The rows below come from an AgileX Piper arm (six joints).
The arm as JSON. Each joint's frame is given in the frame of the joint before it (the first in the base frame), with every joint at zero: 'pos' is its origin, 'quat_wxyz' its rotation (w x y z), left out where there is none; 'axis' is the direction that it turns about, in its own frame. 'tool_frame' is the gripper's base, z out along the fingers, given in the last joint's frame.
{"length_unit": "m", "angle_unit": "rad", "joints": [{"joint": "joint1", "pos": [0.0, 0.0, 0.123], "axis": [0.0, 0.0, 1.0]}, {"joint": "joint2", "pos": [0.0, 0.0, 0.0], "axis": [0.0, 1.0, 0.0]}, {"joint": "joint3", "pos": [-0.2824, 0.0, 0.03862], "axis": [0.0, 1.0, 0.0]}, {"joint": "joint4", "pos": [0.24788, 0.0, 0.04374], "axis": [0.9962, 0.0, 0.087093]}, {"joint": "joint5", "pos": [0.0, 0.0, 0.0], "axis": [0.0, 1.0, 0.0]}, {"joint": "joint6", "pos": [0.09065, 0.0, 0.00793], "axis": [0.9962, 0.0, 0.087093]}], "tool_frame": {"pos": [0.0, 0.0, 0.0], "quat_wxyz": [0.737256, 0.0, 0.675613, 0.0]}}
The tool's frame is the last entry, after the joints.
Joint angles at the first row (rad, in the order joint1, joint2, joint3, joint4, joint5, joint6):
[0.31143, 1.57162, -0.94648, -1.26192, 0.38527, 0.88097]
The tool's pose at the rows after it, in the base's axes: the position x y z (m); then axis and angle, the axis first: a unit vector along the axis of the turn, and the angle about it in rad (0 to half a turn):
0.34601, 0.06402, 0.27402, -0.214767, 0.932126, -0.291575, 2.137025
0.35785, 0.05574, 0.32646, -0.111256, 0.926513, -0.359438, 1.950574
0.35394, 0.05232, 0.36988, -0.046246, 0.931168, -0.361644, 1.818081
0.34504, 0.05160, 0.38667, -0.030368, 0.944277, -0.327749, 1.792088
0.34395, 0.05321, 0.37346, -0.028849, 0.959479, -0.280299, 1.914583
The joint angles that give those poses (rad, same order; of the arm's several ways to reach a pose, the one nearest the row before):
[0.31143, 1.59476, -1.03976, -1.53865, 0.51870, 1.07541]
[0.30974, 1.58972, -1.17217, -1.67555, 0.66714, 1.25128]
[0.30975, 1.55202, -1.26295, -1.68500, 0.69745, 1.30326]
[0.30974, 1.51109, -1.28683, -1.60214, 0.66371, 1.25909]
[0.30974, 1.51355, -1.28891, -1.36475, 0.65368, 1.08207]

